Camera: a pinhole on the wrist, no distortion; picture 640 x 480 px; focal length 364.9 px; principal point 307.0 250.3 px. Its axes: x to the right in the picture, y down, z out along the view. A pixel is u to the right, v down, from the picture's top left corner.
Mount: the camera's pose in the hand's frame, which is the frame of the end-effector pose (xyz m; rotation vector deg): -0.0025 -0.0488 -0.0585 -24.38 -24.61 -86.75
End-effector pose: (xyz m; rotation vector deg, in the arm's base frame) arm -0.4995 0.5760 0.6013 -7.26 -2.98 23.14
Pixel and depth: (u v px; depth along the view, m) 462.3 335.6 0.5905
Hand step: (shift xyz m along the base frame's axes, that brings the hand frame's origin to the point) 0.0628 0.1596 0.5684
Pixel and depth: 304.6 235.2 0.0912
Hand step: -0.0074 -0.0014 0.0189
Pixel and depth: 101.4 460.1 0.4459
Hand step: 0.0573 0.4852 0.1425
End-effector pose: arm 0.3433 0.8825 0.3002 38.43 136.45 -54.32
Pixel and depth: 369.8 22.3 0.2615
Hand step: 0.2026 -0.1502 -0.0439
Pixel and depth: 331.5 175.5 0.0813
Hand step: 0.0116 -0.0224 0.0084
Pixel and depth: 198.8 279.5 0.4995
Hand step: 0.2511 0.0132 -0.3699
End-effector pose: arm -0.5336 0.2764 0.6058 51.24 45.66 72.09
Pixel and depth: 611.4 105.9 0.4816
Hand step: 0.5345 -0.2681 0.1248
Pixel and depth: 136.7 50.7 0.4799
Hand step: -0.0004 -0.2654 0.4572
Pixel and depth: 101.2 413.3 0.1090
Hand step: -0.0181 0.0488 0.0550
